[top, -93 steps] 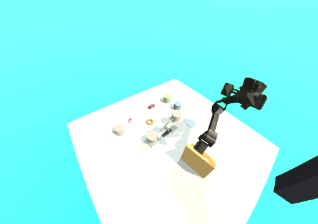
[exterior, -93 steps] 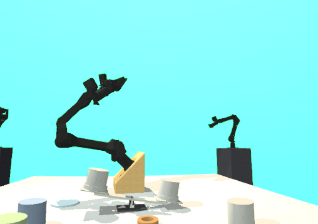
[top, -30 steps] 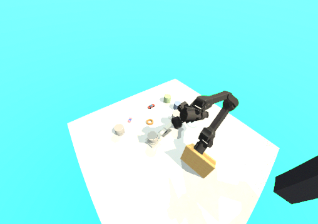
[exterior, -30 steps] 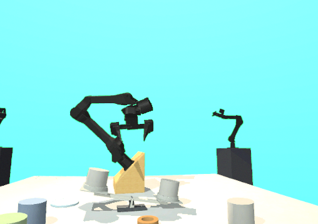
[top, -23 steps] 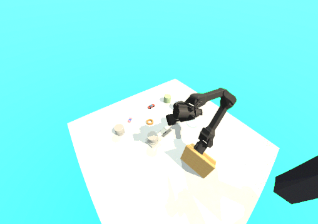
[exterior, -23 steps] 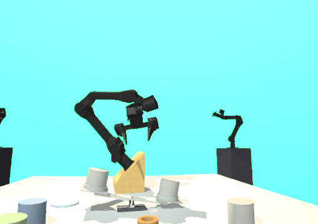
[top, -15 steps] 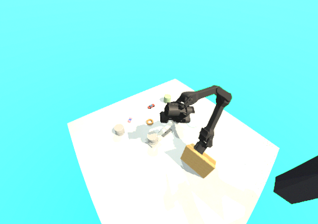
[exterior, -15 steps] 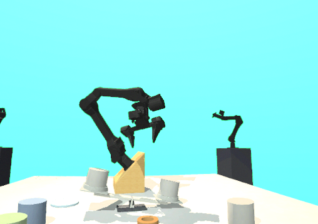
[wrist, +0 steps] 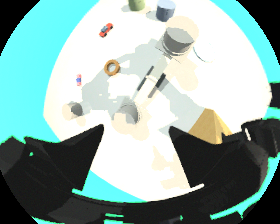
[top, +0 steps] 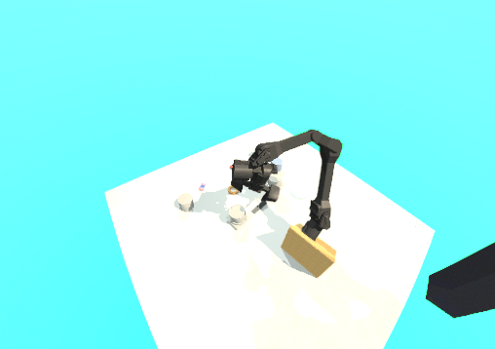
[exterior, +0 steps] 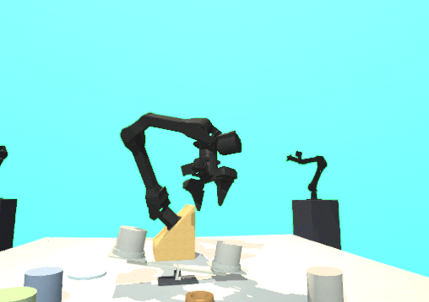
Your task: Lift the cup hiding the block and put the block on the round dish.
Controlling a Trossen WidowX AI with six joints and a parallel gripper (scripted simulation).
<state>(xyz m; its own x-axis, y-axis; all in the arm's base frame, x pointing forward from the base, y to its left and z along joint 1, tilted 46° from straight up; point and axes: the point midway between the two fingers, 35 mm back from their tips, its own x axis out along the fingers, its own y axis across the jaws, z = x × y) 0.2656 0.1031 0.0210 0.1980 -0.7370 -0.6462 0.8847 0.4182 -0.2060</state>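
The pale blue block is 14 cm below my gripper tip, 4 cm to the left of it and 3 cm ahead of it. From my gripper tip the other things lie so: orange ring: 18 cm below, 18 cm ahead, 7 cm to the right; then grey cup: 23 cm to the right, 7 cm below, 2 cm ahead; then round light-blue dish: 33 cm to the right, 18 cm below, 9 cm behind.
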